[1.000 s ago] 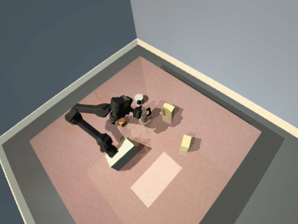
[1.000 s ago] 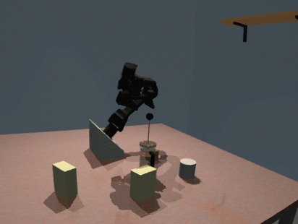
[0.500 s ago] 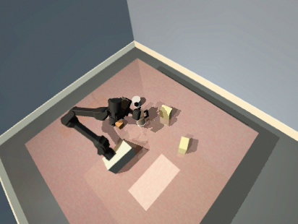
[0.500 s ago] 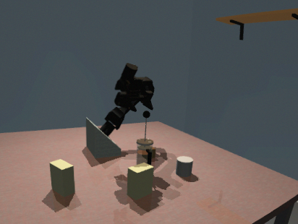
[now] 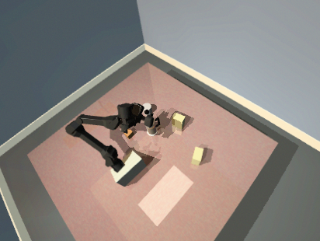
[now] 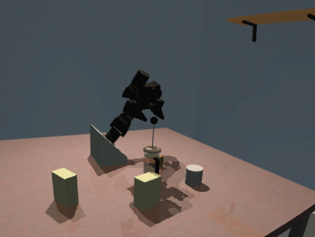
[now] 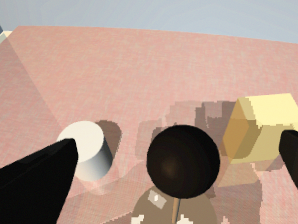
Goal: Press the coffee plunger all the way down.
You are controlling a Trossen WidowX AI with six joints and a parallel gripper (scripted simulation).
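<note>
My gripper tip is 1 cm short of the coffee press, 1 cm to the left of it and 14 cm above it.
</note>
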